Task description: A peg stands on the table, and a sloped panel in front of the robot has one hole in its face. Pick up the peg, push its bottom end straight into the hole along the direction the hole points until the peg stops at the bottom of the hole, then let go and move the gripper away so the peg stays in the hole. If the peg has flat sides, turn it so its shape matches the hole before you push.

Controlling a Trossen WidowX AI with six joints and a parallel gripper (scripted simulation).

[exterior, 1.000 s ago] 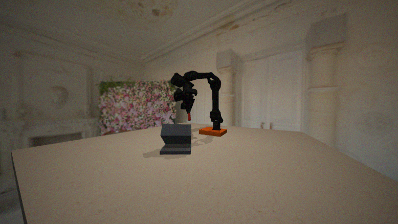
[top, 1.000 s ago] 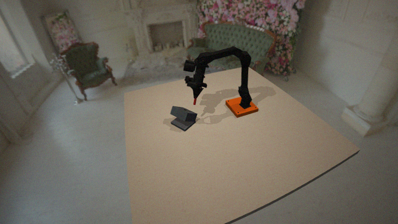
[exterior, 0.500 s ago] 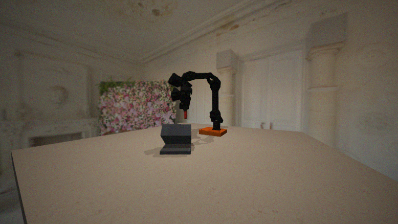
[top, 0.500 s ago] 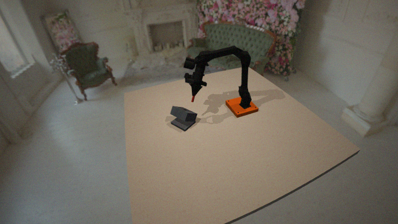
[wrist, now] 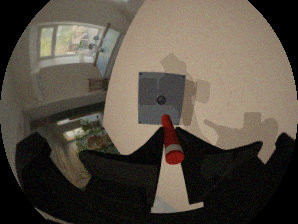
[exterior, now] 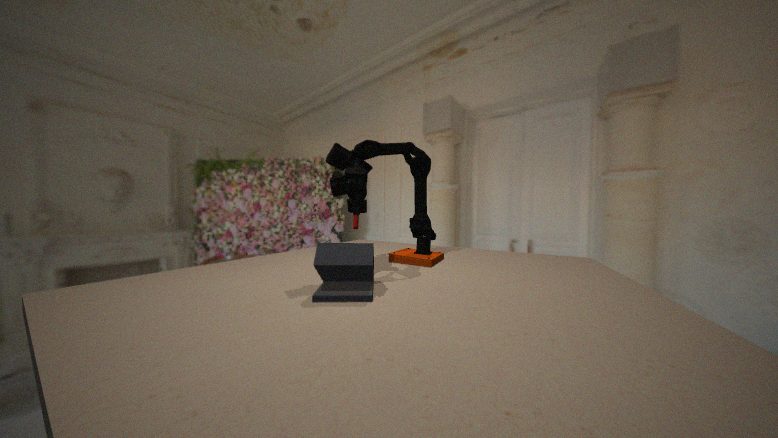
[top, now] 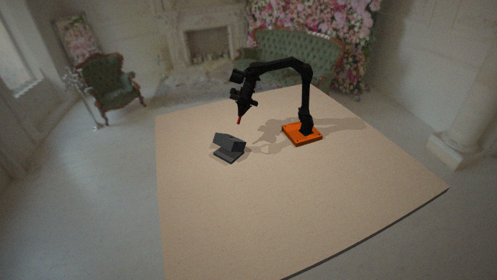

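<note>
Now: the dark grey sloped panel 12 cm below my gripper tip, 8 cm ahead of it and 2 cm to the left of it. From my gripper tip the other things lie so: flat panel foot 18 cm below, 10 cm ahead, 3 cm to the left; then thin red peg 1 cm behind, 1 cm above.
</note>
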